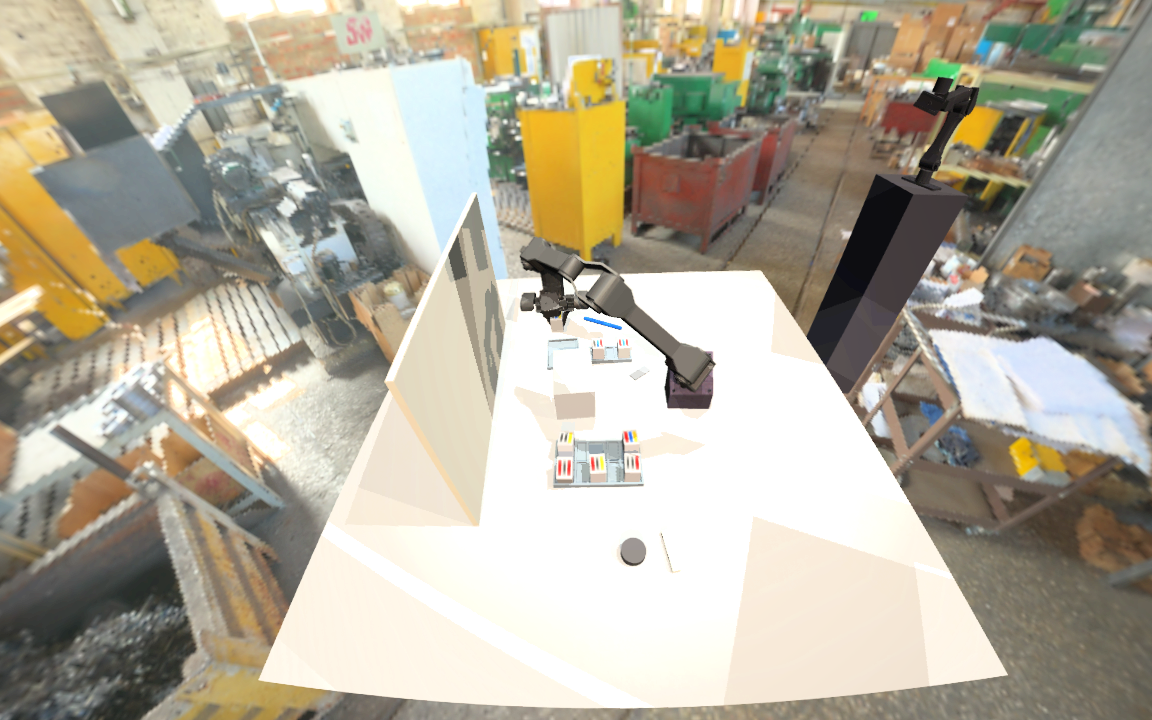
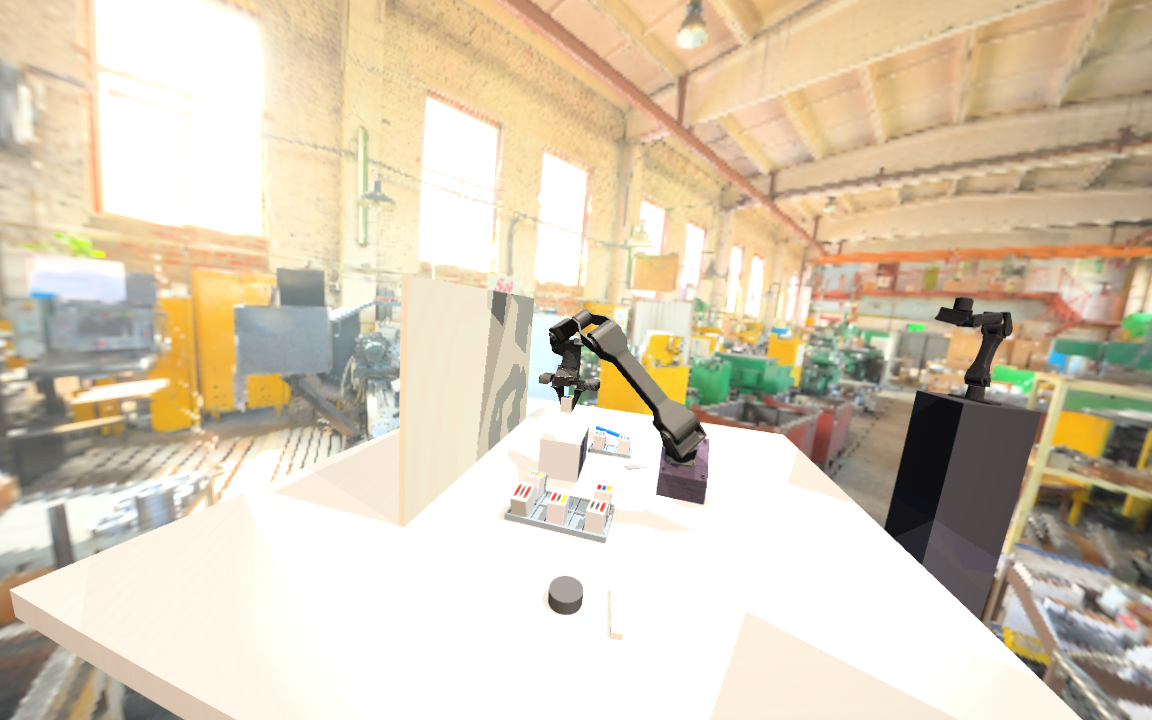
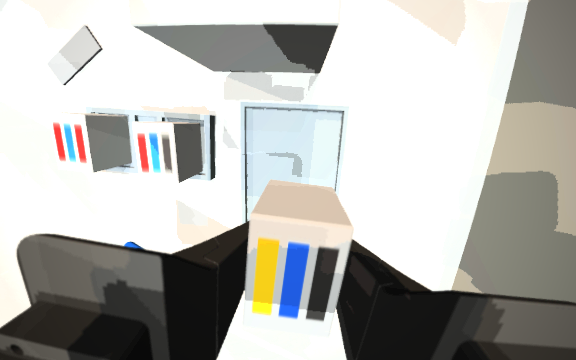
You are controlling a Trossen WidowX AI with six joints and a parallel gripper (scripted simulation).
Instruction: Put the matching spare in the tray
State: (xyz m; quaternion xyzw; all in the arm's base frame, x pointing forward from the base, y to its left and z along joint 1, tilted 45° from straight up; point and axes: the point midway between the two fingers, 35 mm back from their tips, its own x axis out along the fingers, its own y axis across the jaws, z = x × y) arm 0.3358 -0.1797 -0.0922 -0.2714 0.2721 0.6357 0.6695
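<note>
Right now my gripper tip is 11 cm above the pale blue glassy tray, 1 cm to the right of it and 1 cm past it. Round my gripper tip: beige spare block (2 cm above); then mounted unit (18 cm to the left, 6 cm below, 5 cm behind); then holder (15 cm behind, 10 cm below, 2 cm to the left).
</note>
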